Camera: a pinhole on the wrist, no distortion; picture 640 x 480 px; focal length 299.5 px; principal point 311.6 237.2 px. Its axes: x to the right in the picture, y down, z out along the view. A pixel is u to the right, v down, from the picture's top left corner.
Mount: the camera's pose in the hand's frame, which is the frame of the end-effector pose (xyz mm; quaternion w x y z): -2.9 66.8 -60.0 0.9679 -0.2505 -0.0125 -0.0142
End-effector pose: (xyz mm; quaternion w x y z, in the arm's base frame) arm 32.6 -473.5 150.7 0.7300 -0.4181 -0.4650 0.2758
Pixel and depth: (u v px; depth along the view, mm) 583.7 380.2 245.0
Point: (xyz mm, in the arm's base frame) 24.8 -121.8 26.2
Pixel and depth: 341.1 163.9 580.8
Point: -425.6 -147.5 87.9
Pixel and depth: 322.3 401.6 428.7
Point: -151.6 -152.7 -215.9
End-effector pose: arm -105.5 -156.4 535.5 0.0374 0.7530 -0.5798 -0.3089
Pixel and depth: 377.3 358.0 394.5
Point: -537.5 -295.0 495.1
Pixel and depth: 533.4 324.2 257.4
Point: -363.7 -364.4 453.4
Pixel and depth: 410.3 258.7 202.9
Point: -304.4 -234.5 492.3
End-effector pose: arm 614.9 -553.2 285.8 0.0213 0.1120 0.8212 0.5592
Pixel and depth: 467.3 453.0 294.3
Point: 545.4 -293.9 624.0
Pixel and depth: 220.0 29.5 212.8
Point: 727.6 -375.7 245.0
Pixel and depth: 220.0 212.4 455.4
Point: 859.8 -172.9 378.6
